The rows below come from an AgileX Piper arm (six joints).
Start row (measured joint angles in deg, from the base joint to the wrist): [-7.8 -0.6 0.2 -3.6 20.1 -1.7]
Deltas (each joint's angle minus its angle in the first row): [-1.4 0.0 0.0 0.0 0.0 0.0]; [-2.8 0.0 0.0 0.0 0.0 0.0]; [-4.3 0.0 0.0 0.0 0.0 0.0]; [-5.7 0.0 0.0 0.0 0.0 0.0]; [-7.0 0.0 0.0 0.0 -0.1 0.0]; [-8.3 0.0 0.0 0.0 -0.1 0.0]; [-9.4 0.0 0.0 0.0 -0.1 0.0]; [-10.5 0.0 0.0 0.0 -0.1 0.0]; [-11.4 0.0 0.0 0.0 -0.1 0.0]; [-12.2 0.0 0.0 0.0 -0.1 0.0]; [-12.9 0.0 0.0 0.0 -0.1 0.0]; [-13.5 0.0 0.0 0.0 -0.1 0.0]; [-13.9 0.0 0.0 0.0 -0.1 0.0]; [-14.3 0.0 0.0 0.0 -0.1 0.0]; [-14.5 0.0 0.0 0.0 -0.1 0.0]
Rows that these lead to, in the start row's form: [-9.2 -0.6 0.2 -3.6 20.1 -1.7]; [-10.6 -0.6 0.2 -3.6 20.1 -1.7]; [-12.1 -0.6 0.2 -3.6 20.1 -1.7]; [-13.5 -0.6 0.2 -3.6 20.1 -1.7]; [-14.8 -0.6 0.2 -3.6 20.0 -1.7]; [-16.1 -0.6 0.2 -3.6 20.0 -1.7]; [-17.2 -0.6 0.2 -3.6 20.0 -1.7]; [-18.3 -0.6 0.2 -3.6 20.0 -1.7]; [-19.2 -0.6 0.2 -3.6 20.0 -1.7]; [-20.0 -0.6 0.2 -3.6 20.0 -1.7]; [-20.7 -0.6 0.2 -3.6 20.0 -1.7]; [-21.3 -0.6 0.2 -3.6 20.0 -1.7]; [-21.7 -0.6 0.2 -3.6 20.0 -1.7]; [-22.1 -0.6 0.2 -3.6 20.0 -1.7]; [-22.3 -0.6 0.2 -3.6 20.0 -1.7]
